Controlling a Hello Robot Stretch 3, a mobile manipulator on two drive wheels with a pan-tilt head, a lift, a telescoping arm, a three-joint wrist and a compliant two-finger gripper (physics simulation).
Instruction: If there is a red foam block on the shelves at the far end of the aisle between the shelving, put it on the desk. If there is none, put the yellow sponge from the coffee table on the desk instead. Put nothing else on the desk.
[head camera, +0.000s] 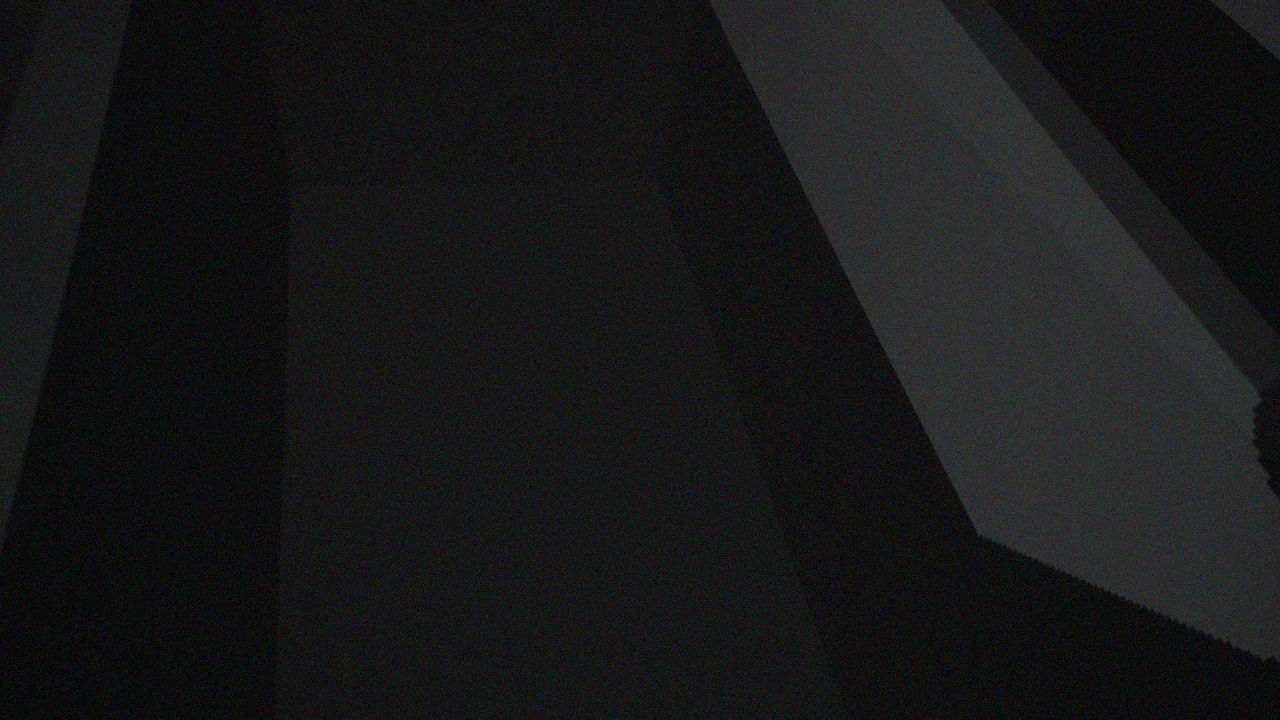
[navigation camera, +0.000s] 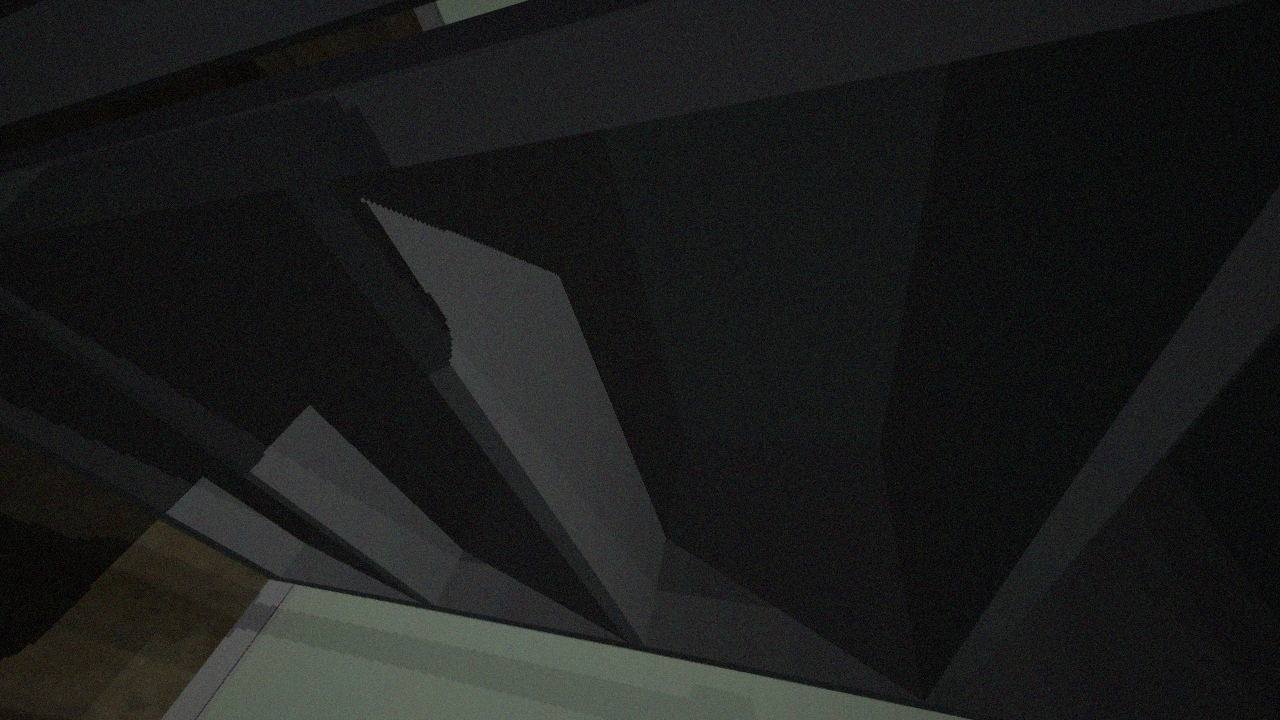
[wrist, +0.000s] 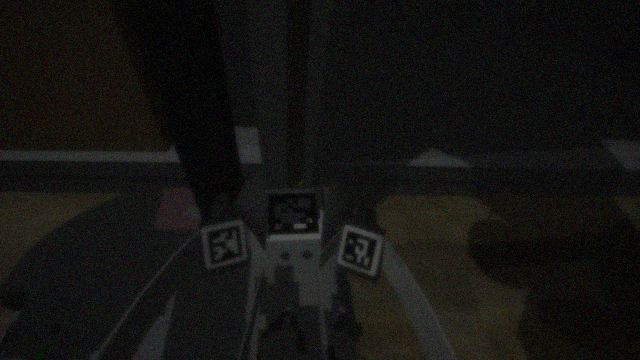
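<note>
The scene is very dark. No red foam block, yellow sponge, coffee table or desk shows in any view. The fingers stand apart and I see nothing held between them. A third marker on a pale part of the robot sits between and behind them. A dull pinkish patch lies to the left of the fingers; I cannot tell what it is.
Grey shelf boards stand close to me, fanning out at steep angles with dark bays between them. A pale green wall and a strip of wood floor show low in the navigation view. A low rail crosses the wrist view.
</note>
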